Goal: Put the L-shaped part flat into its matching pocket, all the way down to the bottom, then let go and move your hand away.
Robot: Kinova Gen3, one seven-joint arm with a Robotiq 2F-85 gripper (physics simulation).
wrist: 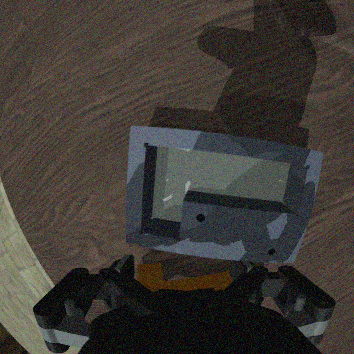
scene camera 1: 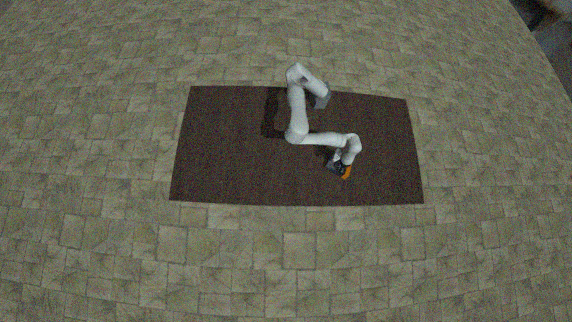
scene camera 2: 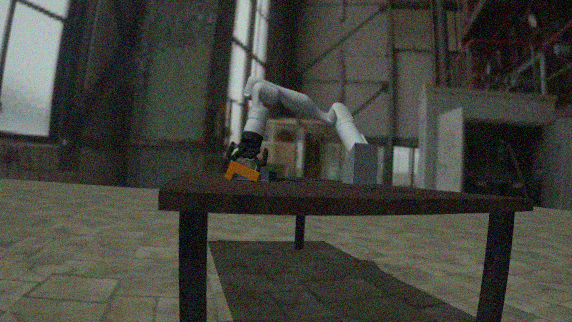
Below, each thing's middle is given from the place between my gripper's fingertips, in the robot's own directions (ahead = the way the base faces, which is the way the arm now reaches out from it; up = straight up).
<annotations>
I see my gripper 30 mm to the right of the orange L-shaped part [wrist: 150, 275] and 10 mm below it.
</annotations>
